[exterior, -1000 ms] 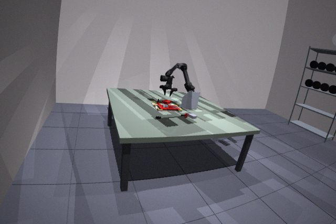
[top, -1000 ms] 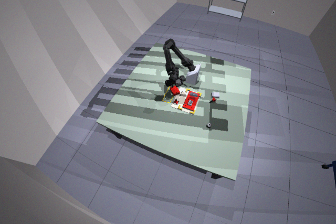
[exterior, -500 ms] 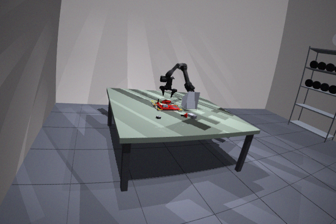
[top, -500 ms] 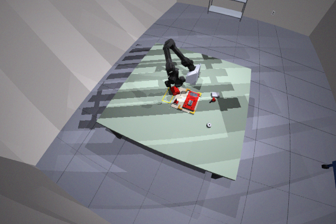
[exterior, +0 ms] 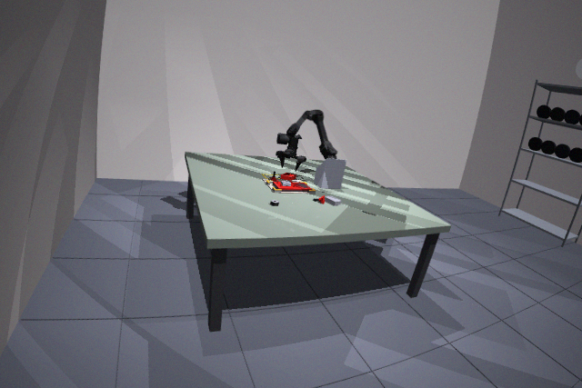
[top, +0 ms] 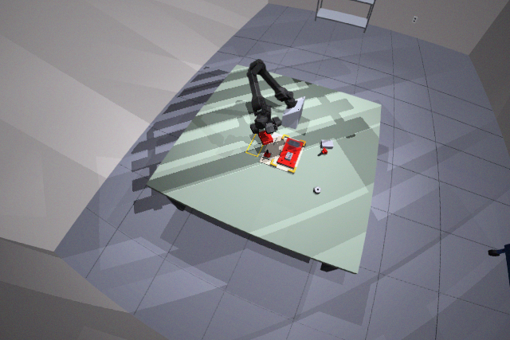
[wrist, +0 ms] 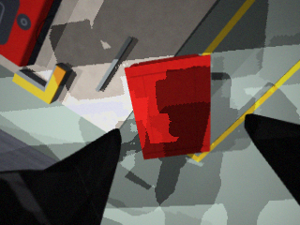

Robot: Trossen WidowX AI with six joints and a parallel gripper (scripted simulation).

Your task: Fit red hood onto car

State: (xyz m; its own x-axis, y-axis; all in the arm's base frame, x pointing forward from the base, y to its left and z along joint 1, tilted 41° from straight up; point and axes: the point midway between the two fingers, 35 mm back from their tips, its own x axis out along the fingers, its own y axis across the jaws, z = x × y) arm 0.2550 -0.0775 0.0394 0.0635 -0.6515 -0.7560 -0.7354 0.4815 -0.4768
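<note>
Now: gripper tip 10 mm past the red hood and 40 mm above it. From my gripper tip the other things lie so: dark wheel (210 mm ahead, 430 mm to the left, 50 mm below); white block (130 mm behind, 390 mm to the left, 50 mm below).
</note>
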